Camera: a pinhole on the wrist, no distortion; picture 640 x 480 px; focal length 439.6 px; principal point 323.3 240.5 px. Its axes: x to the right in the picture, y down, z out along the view. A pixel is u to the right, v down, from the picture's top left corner.
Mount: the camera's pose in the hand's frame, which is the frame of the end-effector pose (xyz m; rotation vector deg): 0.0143 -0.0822 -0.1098 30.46 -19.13 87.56
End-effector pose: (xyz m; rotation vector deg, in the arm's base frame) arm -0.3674 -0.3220 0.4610 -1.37 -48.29 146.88
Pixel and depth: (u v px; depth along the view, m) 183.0 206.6 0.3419
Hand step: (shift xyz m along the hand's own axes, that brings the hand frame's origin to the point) 0.0783 -0.3529 0.1185
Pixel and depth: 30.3 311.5 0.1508
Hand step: 0.0052 -0.2475 -0.0322
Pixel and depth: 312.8 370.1 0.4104
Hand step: -0.0566 -0.3096 0.2458
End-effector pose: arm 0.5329 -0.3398 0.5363 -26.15 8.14 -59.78
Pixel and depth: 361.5 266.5 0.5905
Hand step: 0.0523 -0.3485 0.4195
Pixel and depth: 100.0 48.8 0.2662
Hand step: 0.1574 -0.3322 0.0303
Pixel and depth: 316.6 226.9 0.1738
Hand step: 0.0405 -0.1751 0.0348
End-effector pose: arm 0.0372 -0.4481 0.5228 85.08 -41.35 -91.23
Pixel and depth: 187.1 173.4 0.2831
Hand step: 0.0886 -0.3033 0.0781
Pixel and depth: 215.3 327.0 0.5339
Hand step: -0.0297 -0.4769 0.2846
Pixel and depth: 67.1 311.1 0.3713
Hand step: -0.0068 -0.4628 0.0974
